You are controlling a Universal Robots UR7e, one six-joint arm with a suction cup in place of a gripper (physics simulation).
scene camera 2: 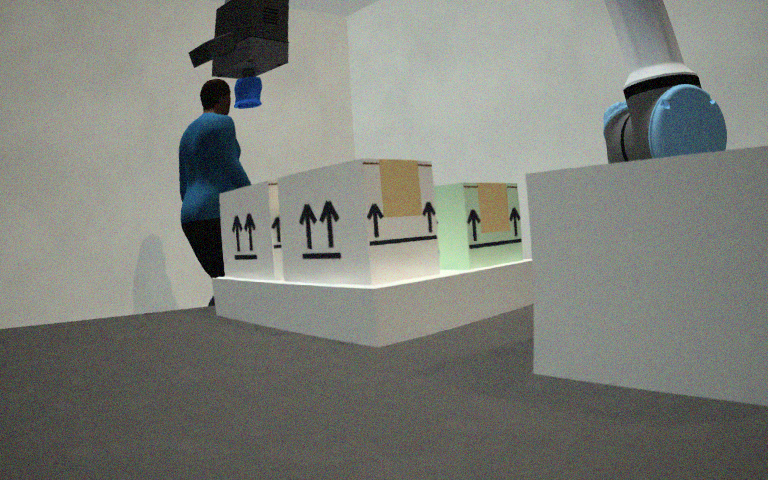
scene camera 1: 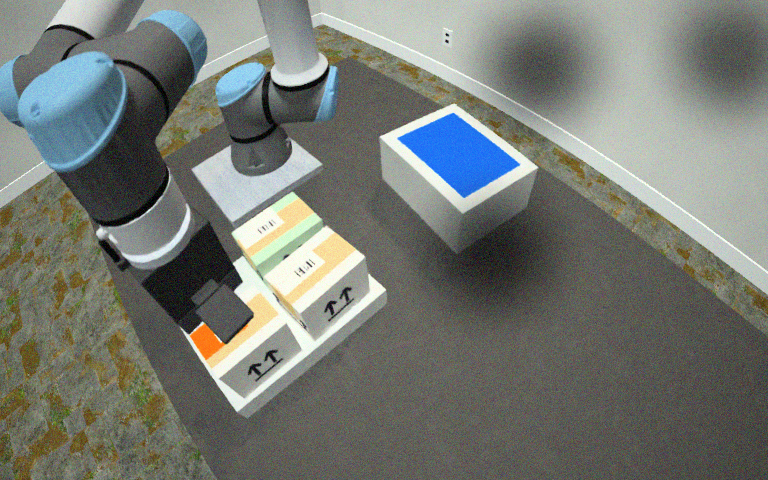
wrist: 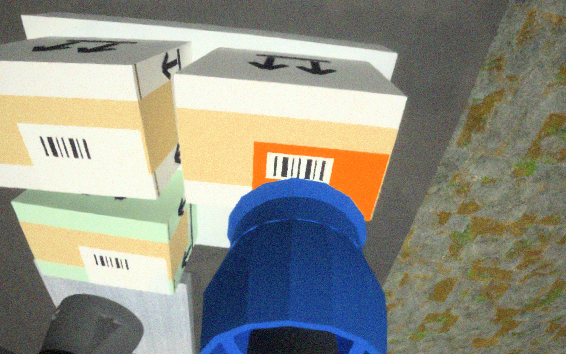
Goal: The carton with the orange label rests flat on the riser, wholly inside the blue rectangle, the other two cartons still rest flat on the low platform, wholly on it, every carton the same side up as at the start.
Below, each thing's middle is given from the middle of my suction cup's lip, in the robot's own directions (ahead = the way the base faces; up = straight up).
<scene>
My suction cup is 1 cm past the white carton (scene camera 2: 369, 221), 16 cm to the right of it and 17 cm above it. Round my suction cup: low platform (scene camera 1: 312, 352) 8 cm behind, 9 cm to the left, 24 cm below; then riser (scene camera 2: 642, 270) 2 cm ahead, 53 cm to the left, 21 cm below.
</scene>
